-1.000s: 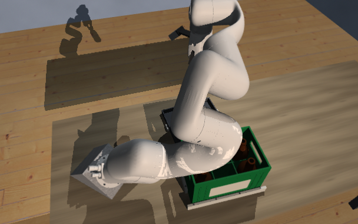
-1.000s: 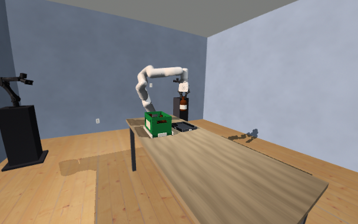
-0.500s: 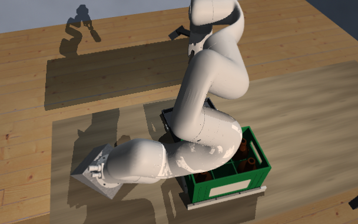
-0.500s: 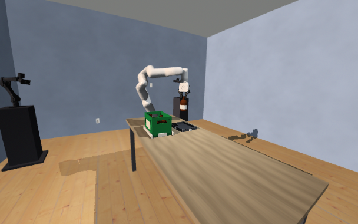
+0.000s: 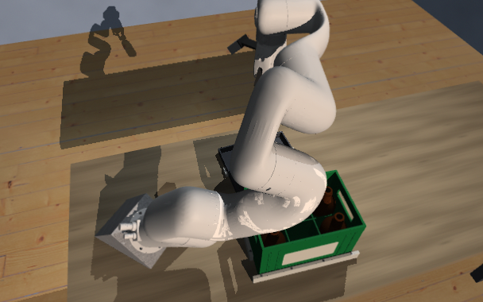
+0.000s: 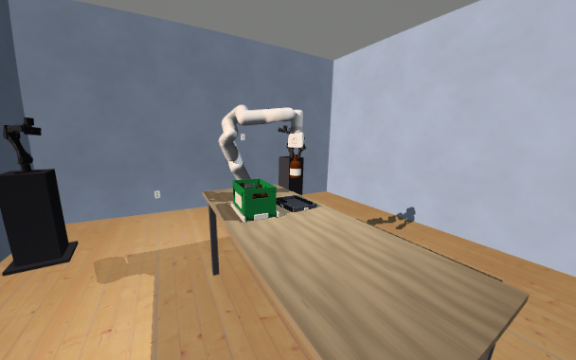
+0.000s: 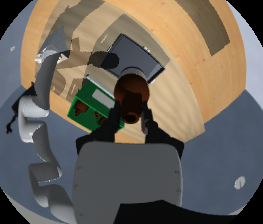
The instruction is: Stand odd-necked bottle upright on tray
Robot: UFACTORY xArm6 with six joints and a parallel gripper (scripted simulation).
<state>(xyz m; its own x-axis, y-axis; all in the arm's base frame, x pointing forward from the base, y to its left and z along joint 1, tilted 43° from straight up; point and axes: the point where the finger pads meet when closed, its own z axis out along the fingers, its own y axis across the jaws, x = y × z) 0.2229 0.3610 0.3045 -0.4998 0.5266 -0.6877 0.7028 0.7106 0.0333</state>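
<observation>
Right now my hand is 32 cm above the dark tray. Round my hand: green crate: 30 cm to the right, 25 cm below, 3 cm behind.
</observation>
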